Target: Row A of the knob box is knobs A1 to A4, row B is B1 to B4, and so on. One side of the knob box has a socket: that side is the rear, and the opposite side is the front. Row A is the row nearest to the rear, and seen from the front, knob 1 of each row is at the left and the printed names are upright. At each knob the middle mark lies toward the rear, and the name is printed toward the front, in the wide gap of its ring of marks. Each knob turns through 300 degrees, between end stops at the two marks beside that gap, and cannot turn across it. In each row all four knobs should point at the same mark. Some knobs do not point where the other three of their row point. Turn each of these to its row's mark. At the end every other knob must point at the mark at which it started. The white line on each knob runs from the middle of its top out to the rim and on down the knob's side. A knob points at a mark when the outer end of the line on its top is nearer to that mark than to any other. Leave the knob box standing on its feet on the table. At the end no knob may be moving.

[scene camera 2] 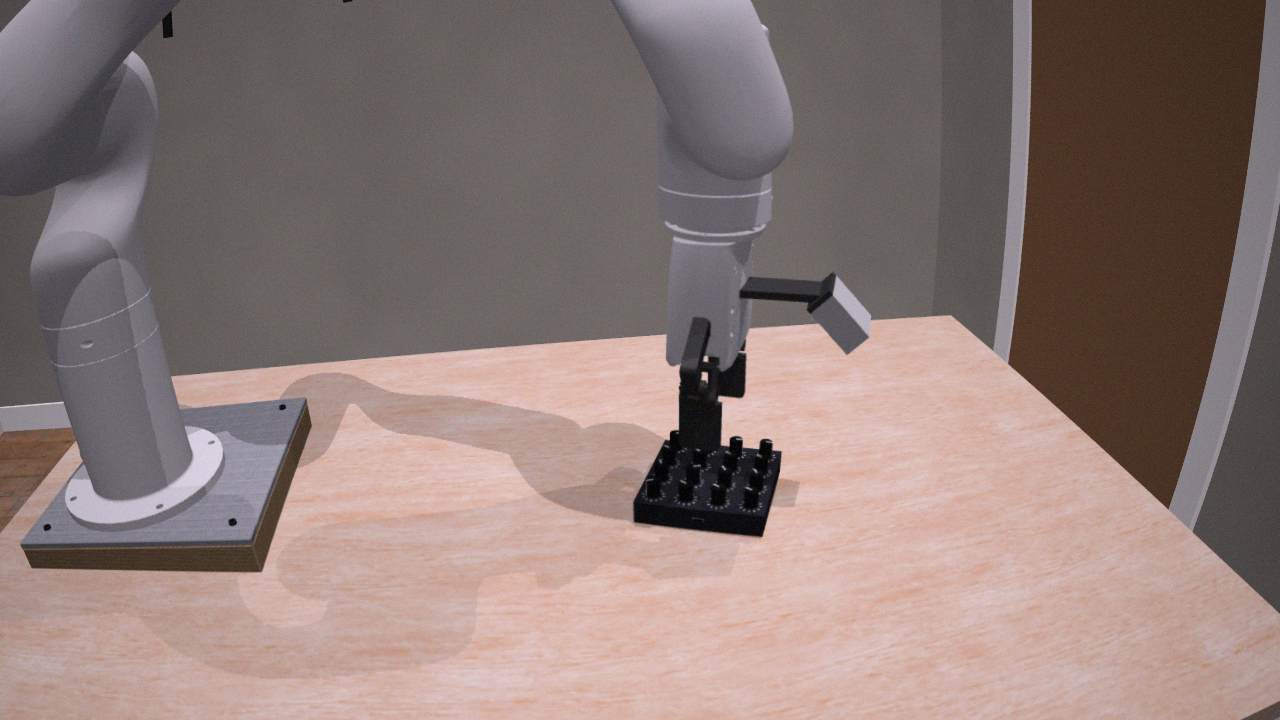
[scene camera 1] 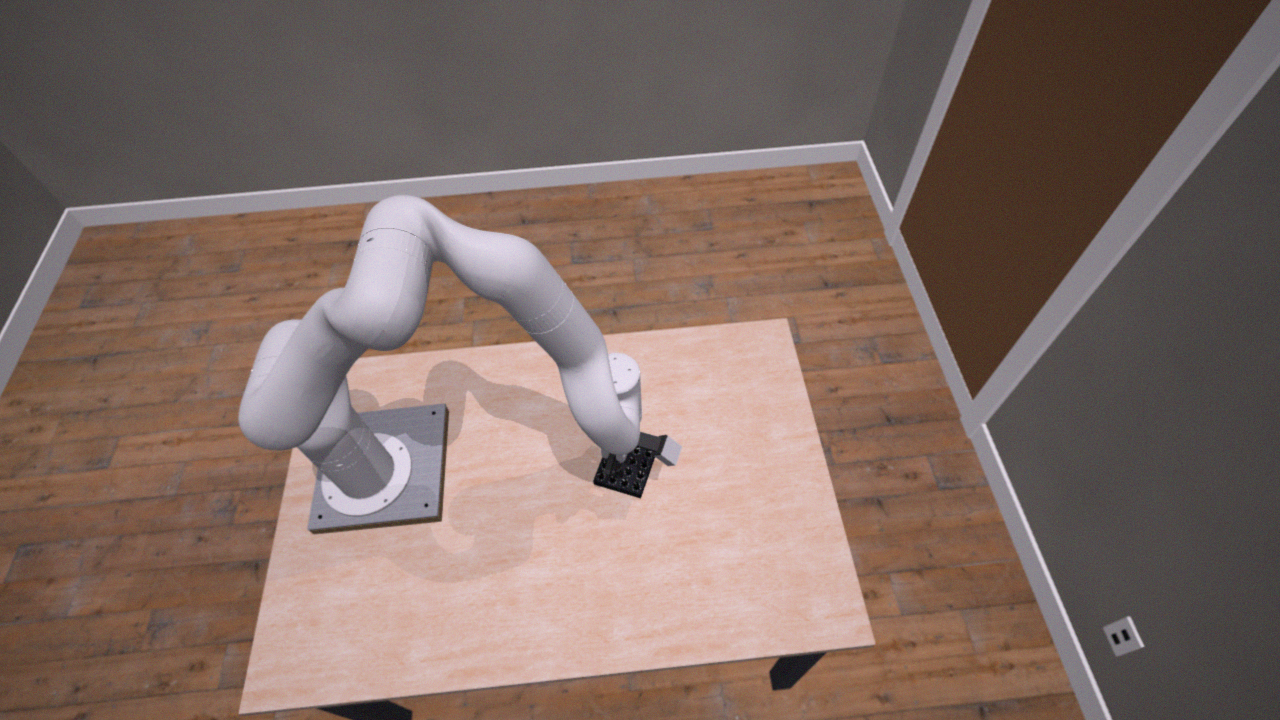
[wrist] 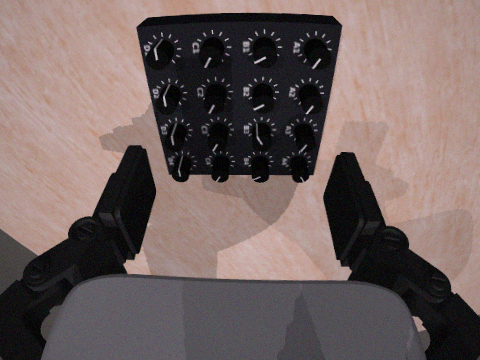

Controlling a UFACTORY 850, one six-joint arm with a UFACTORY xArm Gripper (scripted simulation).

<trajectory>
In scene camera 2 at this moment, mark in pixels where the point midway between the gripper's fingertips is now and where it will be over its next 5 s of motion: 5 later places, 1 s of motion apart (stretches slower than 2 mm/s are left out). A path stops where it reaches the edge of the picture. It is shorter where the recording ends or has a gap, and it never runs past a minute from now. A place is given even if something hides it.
The gripper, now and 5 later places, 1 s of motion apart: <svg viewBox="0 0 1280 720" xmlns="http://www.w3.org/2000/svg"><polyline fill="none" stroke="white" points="713,420 672,416 649,413 651,413 651,414 652,414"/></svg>
</trajectory>
